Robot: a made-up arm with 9 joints. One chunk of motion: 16 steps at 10 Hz.
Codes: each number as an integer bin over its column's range. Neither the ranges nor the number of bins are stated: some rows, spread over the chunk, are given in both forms.
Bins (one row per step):
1: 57 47 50 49 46 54
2: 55 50 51 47 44 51
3: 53 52 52 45 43 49
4: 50 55 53 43 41 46
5: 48 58 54 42 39 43
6: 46 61 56 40 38 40
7: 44 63 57 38 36 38
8: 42 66 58 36 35 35
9: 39 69 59 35 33 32
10: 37 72 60 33 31 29
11: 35 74 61 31 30 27
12: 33 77 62 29 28 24
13: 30 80 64 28 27 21
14: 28 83 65 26 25 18
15: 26 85 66 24 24 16
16: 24 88 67 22 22 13
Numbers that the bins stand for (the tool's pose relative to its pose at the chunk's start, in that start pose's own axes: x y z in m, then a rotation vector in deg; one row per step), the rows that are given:
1: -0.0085 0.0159 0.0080 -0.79 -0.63 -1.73
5: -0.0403 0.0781 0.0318 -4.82 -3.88 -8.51
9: -0.0721 0.1403 0.0616 -8.85 -6.67 -15.28
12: -0.0933 0.1856 0.0795 -12.30 -8.99 -20.21
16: -0.1252 0.2478 0.1093 -16.33 -11.78 -26.99
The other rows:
2: -0.0156 0.0328 0.0139 -1.94 -1.56 -3.58
3: -0.0226 0.0441 0.0199 -3.09 -2.02 -4.81
4: -0.0332 0.0611 0.0259 -4.24 -2.95 -6.66
6: -0.0474 0.0951 0.0437 -5.97 -4.34 -10.35
7: -0.0544 0.1064 0.0497 -7.12 -5.27 -11.59
8: -0.0615 0.1233 0.0557 -8.27 -5.74 -13.43
10: -0.0792 0.1573 0.0676 -10.00 -7.60 -17.13
11: -0.0863 0.1686 0.0735 -11.15 -8.06 -18.36
13: -0.1039 0.2025 0.0914 -12.88 -9.45 -22.06
14: -0.1110 0.2195 0.0974 -14.03 -10.38 -23.91
15: -0.1181 0.2308 0.1033 -15.18 -10.85 -25.14

